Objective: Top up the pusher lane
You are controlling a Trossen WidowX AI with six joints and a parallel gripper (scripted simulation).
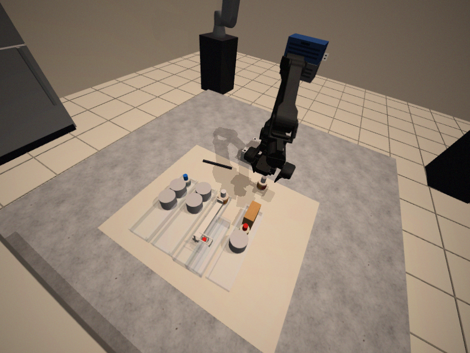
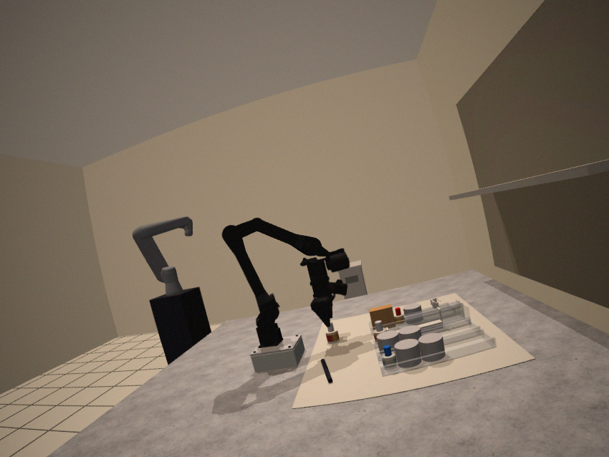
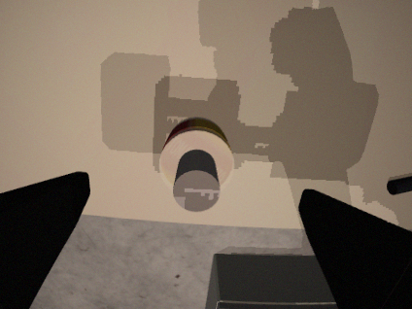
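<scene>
Right now my gripper tip is 17 cm short of the brown box, 4 cm to the right of it and 3 cm above it. Round my gripper tip: clear sprung lane: 31 cm ahead, 5 cm to the right, 5 cm below; then white pusher plate: 26 cm ahead, 5 cm to the right, 2 cm below; then black pen: 23 cm to the right, 6 cm below, 1 cm ahead.
</scene>
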